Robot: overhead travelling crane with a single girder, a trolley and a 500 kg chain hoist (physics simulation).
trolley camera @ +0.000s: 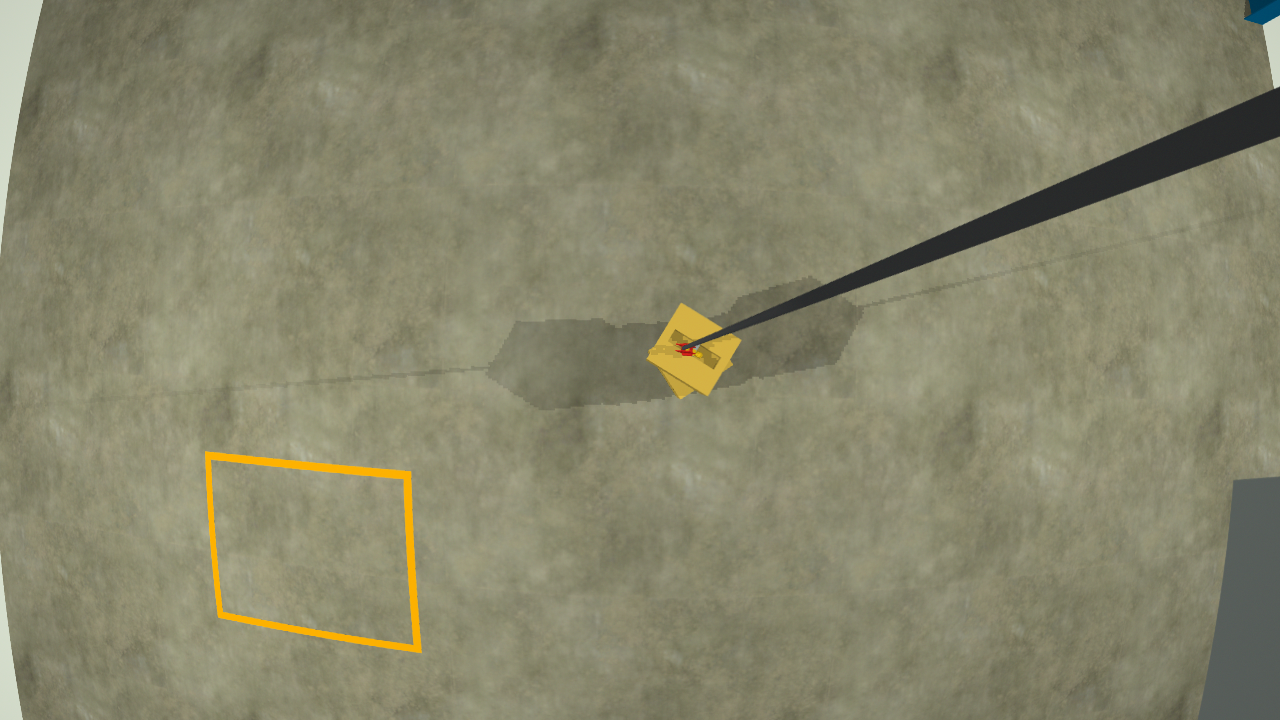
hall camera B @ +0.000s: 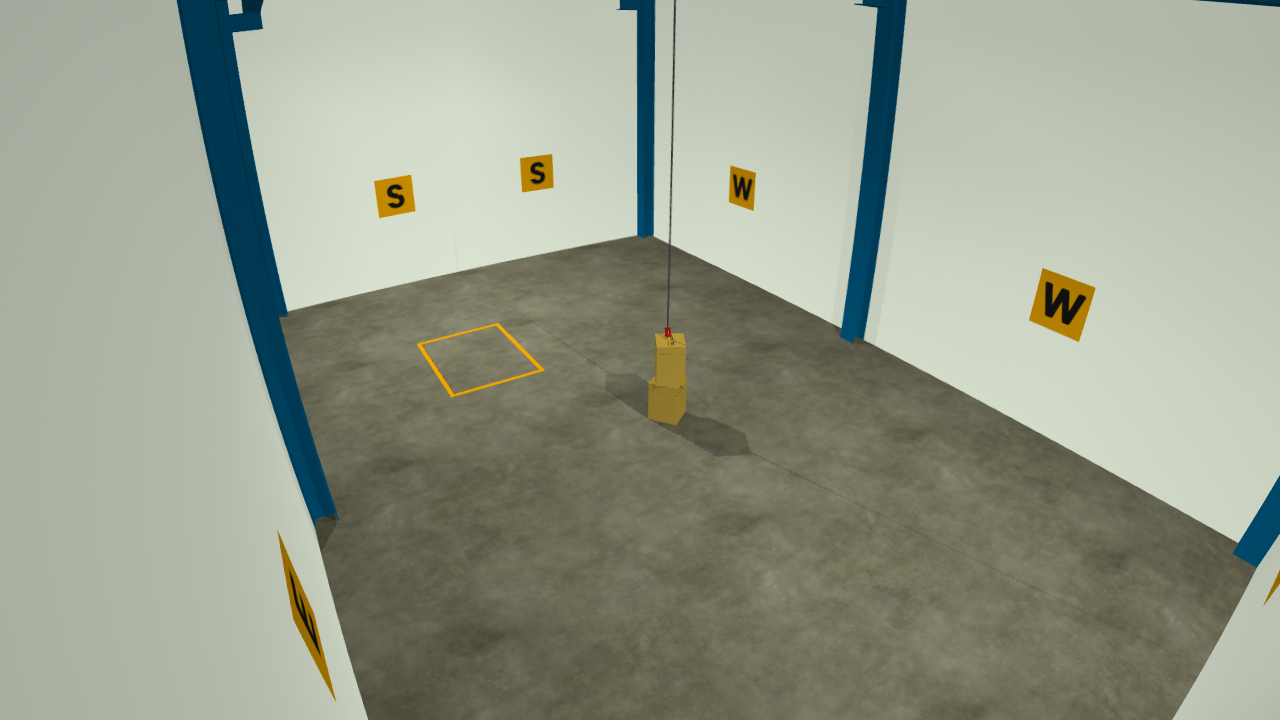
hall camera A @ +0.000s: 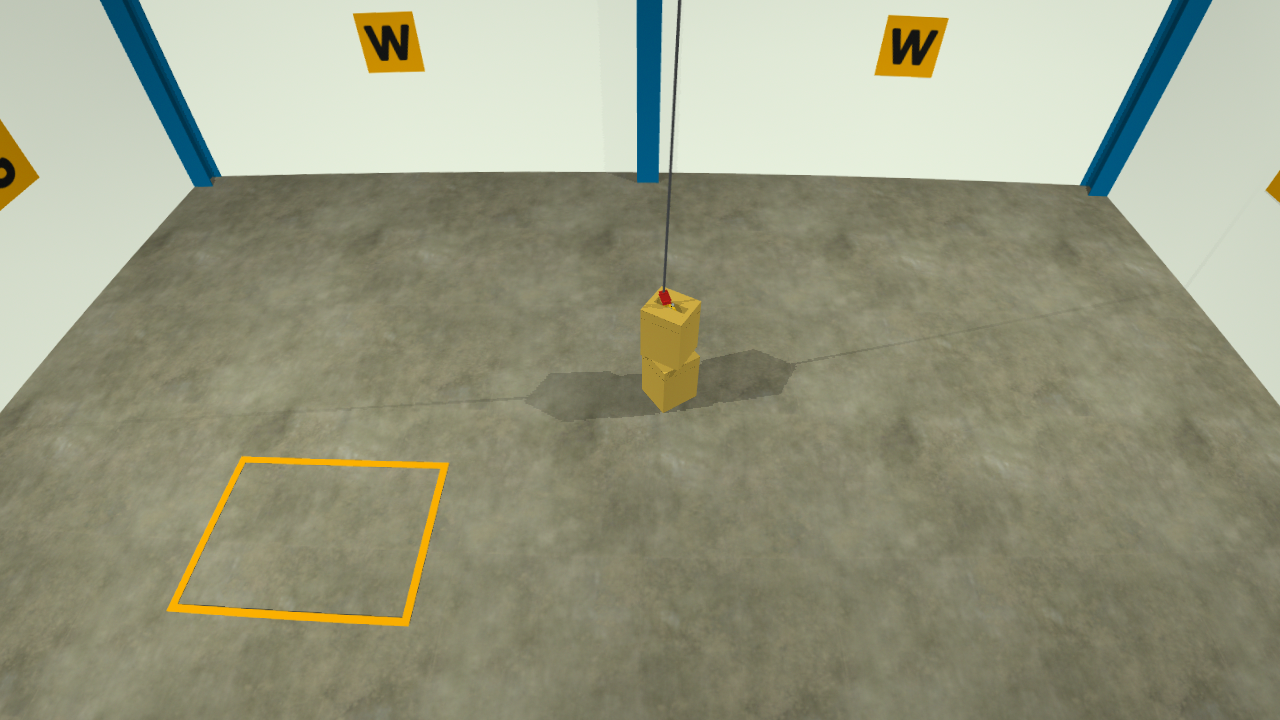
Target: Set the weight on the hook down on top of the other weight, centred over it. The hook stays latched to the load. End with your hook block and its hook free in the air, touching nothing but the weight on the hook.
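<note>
The upper yellow weight (hall camera A: 664, 342) (hall camera B: 670, 365) (trolley camera: 702, 377) sits upright on the lower yellow weight (hall camera A: 669, 390) (hall camera B: 666, 405) (trolley camera: 678, 389), with no gap visible between them. It is turned relative to the lower one; corners of the lower weight stick out beneath it. The two look roughly centred. My red hook block (hall camera A: 664, 297) (hall camera B: 667, 332) (trolley camera: 686, 350) is very low over the upper weight's top recess and leans to one side in the hall camera A view. The hook is latched to the upper weight. Whether the block touches the weight's top is too small to tell.
An orange square outline (hall camera A: 344, 462) (hall camera B: 497, 383) (trolley camera: 308, 465) is marked on the floor away from the stack. The chain (hall camera A: 671, 161) (hall camera B: 671, 161) (trolley camera: 984, 223) runs up from the hook block. Blue columns (hall camera A: 648, 89) (hall camera B: 872, 179) stand along the walls.
</note>
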